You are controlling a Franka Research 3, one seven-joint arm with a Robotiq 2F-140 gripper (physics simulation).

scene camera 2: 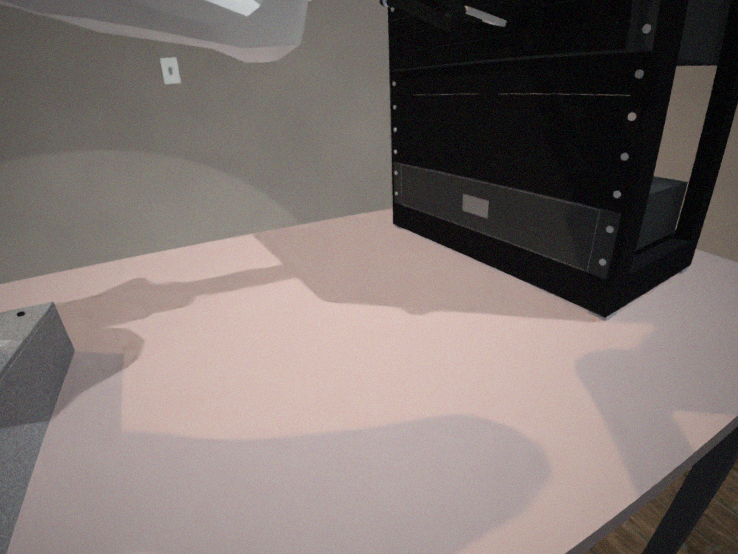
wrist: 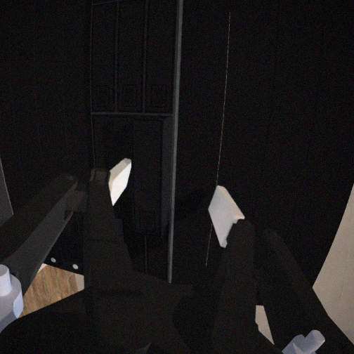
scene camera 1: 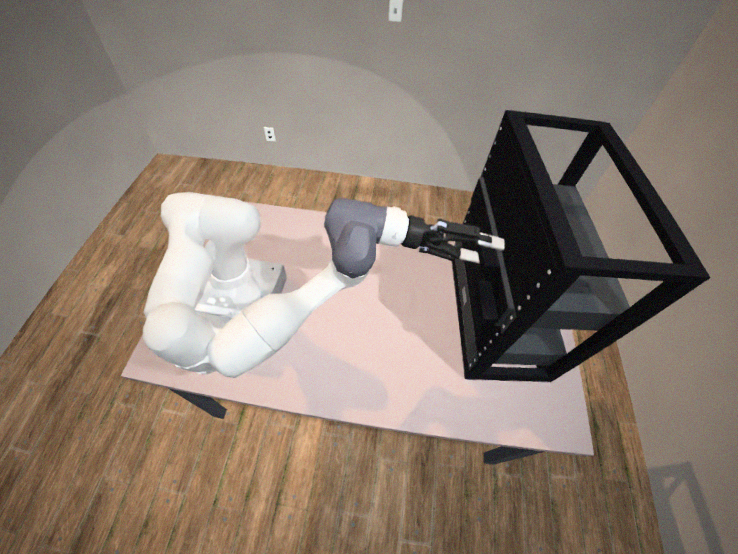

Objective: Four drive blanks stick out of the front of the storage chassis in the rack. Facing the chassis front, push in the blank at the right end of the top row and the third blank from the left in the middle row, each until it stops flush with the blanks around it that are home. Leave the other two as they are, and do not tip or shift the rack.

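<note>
The black rack [scene camera 1: 541, 196] [scene camera 2: 506, 255] stands upright at the table's right end. The storage chassis front shows dark and sideways in the wrist view, beside a long grey edge strip [wrist: 176, 90]. Several blanks [wrist: 131, 55] sit side by side beyond a cross bar [wrist: 132, 114]. On the near side of that bar, one blank [wrist: 148, 165] looks raised beside a dark recess; its depth is hard to judge. My gripper [scene camera 1: 480, 249] [wrist: 171, 185] is partly open and empty, its white fingertips before the rack front. The left fingertip overlaps the recess in view; contact cannot be told. Which blanks stick out is unclear.
A grey panel with a pale label [scene camera 2: 475, 206] sits low in the rack. The rack's right front post [scene camera 2: 640, 178] carries pale screws. The pink table [scene camera 1: 369, 333] [scene camera 2: 333, 369] extends in front of the rack, and a grey wall [scene camera 1: 333, 107] stands behind.
</note>
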